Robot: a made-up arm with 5 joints.
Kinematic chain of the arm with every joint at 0, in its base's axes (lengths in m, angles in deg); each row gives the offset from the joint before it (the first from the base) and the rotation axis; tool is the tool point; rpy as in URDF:
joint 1: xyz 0 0 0.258 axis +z
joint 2: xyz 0 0 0 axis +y
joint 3: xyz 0.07 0 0.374 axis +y
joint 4: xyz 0.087 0 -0.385 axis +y
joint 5: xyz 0.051 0 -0.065 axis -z
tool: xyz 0 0 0 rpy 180 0 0
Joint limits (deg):
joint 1: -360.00..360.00
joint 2: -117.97..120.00
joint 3: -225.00..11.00
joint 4: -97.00..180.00
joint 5: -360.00..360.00
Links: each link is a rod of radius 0.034 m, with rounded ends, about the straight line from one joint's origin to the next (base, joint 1, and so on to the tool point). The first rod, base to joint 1, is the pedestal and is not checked.
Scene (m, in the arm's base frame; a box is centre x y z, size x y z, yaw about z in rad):
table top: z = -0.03
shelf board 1: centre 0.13 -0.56 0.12 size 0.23 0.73 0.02 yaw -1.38
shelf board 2: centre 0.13 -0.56 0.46 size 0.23 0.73 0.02 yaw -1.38
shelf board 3: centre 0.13 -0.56 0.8 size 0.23 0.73 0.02 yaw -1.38
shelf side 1: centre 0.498 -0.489 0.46 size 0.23 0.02 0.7 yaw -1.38
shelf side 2: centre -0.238 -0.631 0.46 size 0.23 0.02 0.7 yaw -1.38
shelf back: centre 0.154 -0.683 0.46 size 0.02 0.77 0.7 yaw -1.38
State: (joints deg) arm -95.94 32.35 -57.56 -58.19 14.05
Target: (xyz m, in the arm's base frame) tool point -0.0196 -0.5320 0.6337
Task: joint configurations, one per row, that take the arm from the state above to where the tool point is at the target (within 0.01 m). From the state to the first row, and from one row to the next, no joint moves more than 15 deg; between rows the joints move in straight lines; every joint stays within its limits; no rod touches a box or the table.
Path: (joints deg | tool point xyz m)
1: -99.38 25.79 -45.11 -60.94 14.05 | -0.0828 -0.5011 0.2690
2: -102.81 19.22 -32.67 -63.68 14.05 | -0.0971 -0.4272 0.2691
3: -106.25 12.66 -20.22 -66.43 14.05 | -0.1018 -0.3492 0.2685
4: -103.88 2.58 -29.28 -67.46 14.05 | -0.0956 -0.3870 0.3792
5: -101.51 -7.50 -38.35 -68.49 14.05 | -0.0789 -0.3877 0.5055
6: -99.14 -17.58 -47.41 -69.52 14.05 | -0.0556 -0.3456 0.6337
7: -95.63 -4.75 -61.67 -64.38 14.05 | -0.0434 -0.4402 0.6433
8: -92.11 8.08 -75.92 -59.24 14.05 | -0.0196 -0.5320 0.6337

